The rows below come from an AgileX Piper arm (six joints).
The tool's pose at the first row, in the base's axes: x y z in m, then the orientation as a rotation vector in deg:
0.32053, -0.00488, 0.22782, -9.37, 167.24, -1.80
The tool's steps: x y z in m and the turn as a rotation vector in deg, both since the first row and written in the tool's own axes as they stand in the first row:
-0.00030, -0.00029, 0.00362, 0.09, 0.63, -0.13
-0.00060, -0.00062, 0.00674, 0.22, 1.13, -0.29
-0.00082, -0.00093, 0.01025, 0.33, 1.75, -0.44
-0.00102, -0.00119, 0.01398, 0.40, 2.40, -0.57
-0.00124, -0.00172, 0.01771, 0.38, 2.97, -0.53
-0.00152, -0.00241, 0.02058, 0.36, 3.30, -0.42
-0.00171, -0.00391, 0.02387, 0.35, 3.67, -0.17
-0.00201, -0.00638, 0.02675, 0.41, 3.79, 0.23
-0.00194, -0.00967, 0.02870, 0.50, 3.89, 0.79
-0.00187, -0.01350, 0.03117, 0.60, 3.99, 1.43
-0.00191, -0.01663, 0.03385, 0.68, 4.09, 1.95
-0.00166, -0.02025, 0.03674, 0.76, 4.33, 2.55
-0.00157, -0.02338, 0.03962, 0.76, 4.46, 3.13
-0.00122, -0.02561, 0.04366, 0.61, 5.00, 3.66
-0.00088, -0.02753, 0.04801, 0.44, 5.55, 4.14
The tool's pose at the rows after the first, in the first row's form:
0.32164, -0.00517, 0.22436, -9.57, 167.85, -2.01
0.32264, -0.00549, 0.22139, -9.79, 168.33, -2.27
0.32365, -0.00580, 0.21802, -10.02, 168.93, -2.52
0.32468, -0.00607, 0.21443, -10.22, 169.56, -2.70
0.32576, -0.00661, 0.21086, -10.18, 170.14, -2.72
0.32673, -0.00729, 0.20814, -10.04, 170.47, -2.71
0.32779, -0.00879, 0.20502, -9.68, 170.86, -2.69
0.32898, -0.01124, 0.20235, -9.08, 171.01, -2.72
0.32969, -0.01453, 0.20054, -8.23, 171.14, -2.77
0.33057, -0.01837, 0.19825, -7.26, 171.27, -2.83
0.33153, -0.02150, 0.19574, -6.48, 171.39, -2.87
0.33230, -0.02515, 0.19299, -5.57, 171.65, -2.92
0.33318, -0.02829, 0.19026, -4.71, 171.81, -2.83
0.33396, -0.03059, 0.18632, -3.94, 172.37, -2.57
0.33478, -0.03257, 0.18206, -3.25, 172.95, -2.29

